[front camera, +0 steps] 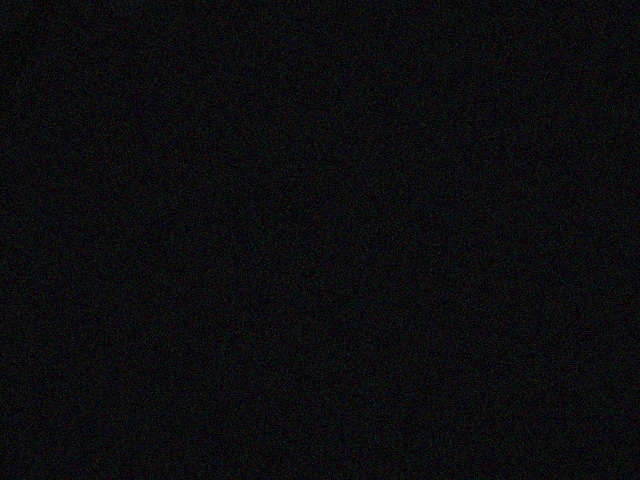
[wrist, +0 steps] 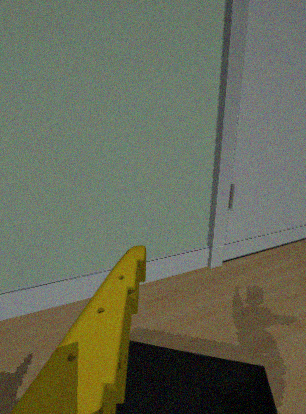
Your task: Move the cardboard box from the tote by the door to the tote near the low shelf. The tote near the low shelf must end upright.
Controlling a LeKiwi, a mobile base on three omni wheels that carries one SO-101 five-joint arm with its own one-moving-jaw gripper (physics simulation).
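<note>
The black tote by the door shows in part at the bottom of the wrist view, right of the jaw; its inside is too dark to make out. The front camera view is near-black all over, as if the tote's dark wall stood right before the lens; no edge can be told there. My gripper is fully open: one yellow notched jaw shows, and it hides the tote's left part. The jaw's tip is drawn above the tote's far rim, against the wall foot. The cardboard box, the other tote and the low shelf do not show.
In the wrist view a green wall with a pale baseboard stands beyond the tote. A pale door with its frame is at the right. Shadows of the arm lie on the wooden floor at right and lower left.
</note>
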